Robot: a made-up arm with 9 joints. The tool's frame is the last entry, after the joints. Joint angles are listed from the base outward.
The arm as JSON. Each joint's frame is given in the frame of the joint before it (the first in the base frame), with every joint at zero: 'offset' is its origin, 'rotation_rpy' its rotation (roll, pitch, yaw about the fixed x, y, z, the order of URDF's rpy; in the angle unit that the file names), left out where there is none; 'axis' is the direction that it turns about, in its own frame. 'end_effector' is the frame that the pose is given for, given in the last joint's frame.
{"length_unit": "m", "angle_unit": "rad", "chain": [
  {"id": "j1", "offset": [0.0, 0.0, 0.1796], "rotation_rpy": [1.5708, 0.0, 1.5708], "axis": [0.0, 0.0, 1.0]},
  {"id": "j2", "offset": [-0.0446, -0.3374, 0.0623], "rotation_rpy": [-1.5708, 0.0, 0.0], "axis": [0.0, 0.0, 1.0]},
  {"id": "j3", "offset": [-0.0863, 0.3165, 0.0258], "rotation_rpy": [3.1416, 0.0, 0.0], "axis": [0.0, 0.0, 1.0]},
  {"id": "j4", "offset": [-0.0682, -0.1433, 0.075], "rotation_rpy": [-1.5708, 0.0, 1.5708], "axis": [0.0, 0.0, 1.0]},
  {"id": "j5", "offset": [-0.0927, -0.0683, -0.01], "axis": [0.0, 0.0, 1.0]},
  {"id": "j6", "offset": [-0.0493, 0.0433, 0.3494], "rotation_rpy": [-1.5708, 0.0, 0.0], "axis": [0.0, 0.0, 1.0]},
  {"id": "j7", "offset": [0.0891, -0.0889, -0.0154], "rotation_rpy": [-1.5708, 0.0, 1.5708], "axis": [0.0, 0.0, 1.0]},
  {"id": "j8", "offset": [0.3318, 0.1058, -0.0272], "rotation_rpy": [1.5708, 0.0, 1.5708], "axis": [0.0, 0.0, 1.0]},
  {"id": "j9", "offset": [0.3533, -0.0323, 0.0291], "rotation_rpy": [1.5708, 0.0, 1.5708], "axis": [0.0, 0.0, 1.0]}
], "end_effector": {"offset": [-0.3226, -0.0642, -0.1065], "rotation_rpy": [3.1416, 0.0, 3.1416]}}
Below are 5 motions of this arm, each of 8 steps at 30 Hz.
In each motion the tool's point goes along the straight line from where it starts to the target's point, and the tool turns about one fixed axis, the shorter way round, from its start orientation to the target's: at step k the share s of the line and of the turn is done. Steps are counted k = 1, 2, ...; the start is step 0. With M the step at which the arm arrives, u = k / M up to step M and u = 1 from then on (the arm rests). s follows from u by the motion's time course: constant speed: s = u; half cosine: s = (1 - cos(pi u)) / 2; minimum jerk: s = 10 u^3 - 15 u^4 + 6 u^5.
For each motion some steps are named. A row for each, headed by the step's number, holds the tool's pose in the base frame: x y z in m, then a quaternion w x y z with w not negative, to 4 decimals.
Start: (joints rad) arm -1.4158 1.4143 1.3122 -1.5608 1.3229 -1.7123 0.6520 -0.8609 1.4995
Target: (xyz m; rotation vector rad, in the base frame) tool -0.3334 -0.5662 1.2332 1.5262 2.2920 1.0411
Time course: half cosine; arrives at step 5
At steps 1, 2, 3, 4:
1: -0.3936 -0.5863 1.2000 0.1240 0.4436 0.8049 0.3742
2: -0.3770 -0.5808 1.2092 0.1171 0.4640 0.7971 0.3683
3: -0.3564 -0.5739 1.2205 0.1084 0.4887 0.7869 0.3607
4: -0.3398 -0.5683 1.2297 0.1014 0.5084 0.7782 0.3544

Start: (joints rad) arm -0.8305 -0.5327 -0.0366 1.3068 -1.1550 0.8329 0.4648 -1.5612 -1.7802
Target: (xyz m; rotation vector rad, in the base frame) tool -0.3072 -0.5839 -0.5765 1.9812 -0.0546 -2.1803
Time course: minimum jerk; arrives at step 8
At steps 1, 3, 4, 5, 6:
1: -0.3511 -0.4324 -0.6362 0.1158 0.6339 0.0933 -0.7590
3: -0.3395 -0.4723 -0.6205 0.1111 0.6441 0.0639 -0.7541
4: -0.3295 -0.5069 -0.6068 0.1069 0.6524 0.0384 -0.7493
5: -0.3195 -0.5415 -0.5932 0.1027 0.6603 0.0129 -0.7439
6: -0.3118 -0.5680 -0.5828 0.0994 0.6659 -0.0067 -0.7393

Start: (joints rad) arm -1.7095 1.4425 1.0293 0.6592 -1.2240 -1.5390 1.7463 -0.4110 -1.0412
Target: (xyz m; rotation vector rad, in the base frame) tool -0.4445 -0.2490 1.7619 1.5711 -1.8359 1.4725
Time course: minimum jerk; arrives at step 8
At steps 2, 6, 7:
2: -0.3319 -0.4604 1.7632 0.1075 0.6167 -0.6299 0.4598
6: -0.4315 -0.2734 1.7621 0.1499 0.5567 -0.6400 0.5080
7: -0.4425 -0.2528 1.7619 0.1545 0.5498 -0.6408 0.5131

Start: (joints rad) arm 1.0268 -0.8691 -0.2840 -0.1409 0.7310 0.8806 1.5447 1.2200 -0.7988
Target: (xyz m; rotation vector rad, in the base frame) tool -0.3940 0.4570 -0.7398 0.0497 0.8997 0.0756
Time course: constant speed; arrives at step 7
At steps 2, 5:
2: -0.3511 0.2884 -0.7583 0.9062 -0.0691 0.4169 -0.0142
5: -0.3768 0.3896 -0.7472 0.9035 -0.0133 0.4281 0.0162

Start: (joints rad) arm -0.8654 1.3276 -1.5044 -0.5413 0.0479 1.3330 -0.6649 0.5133 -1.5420
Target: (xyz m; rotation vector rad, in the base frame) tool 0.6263 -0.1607 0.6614 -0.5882 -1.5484 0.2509
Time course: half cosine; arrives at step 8
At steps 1, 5, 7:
1: 0.8623 -0.2442 0.5734 0.7724 -0.2263 -0.5769 0.1393
5: 0.7020 -0.1875 0.6332 0.7043 -0.2504 -0.6532 0.1206
7: 0.6356 -0.1640 0.6579 0.6736 -0.2596 -0.6827 0.1125

